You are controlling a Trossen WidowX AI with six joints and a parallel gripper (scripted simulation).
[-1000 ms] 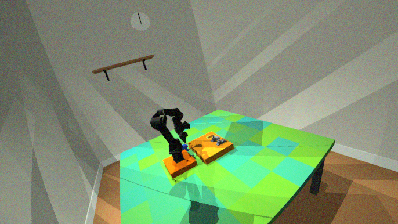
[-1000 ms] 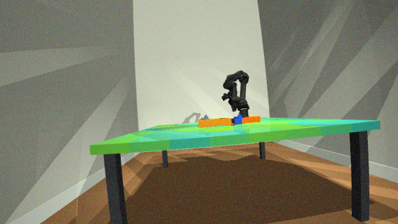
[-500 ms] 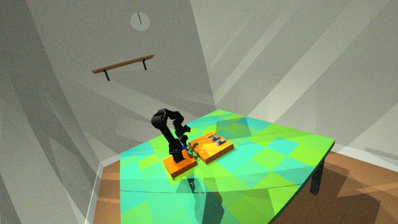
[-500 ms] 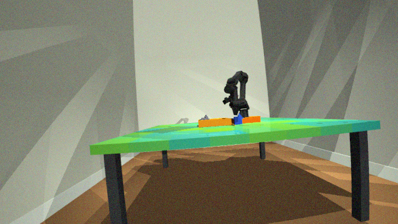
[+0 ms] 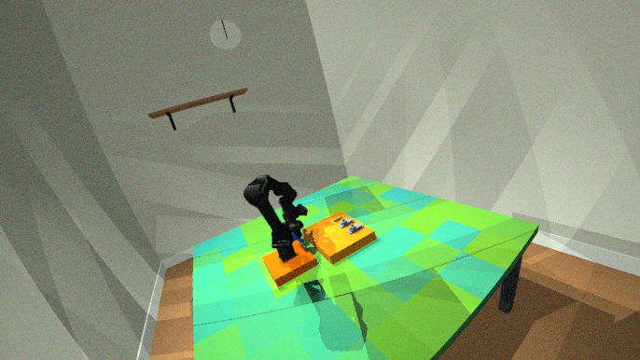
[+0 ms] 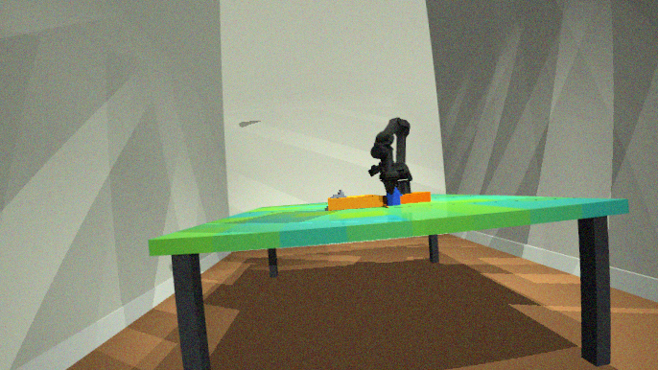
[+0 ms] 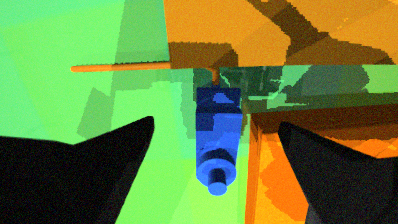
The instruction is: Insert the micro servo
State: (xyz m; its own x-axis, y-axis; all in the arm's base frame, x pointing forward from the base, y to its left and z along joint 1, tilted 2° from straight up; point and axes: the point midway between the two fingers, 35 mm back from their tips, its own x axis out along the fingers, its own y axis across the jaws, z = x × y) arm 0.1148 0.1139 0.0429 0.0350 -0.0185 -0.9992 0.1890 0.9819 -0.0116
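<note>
Right now the orange deck is 130 mm to the right of my gripper tip, 100 mm ahead of it and 30 mm below it.
</note>
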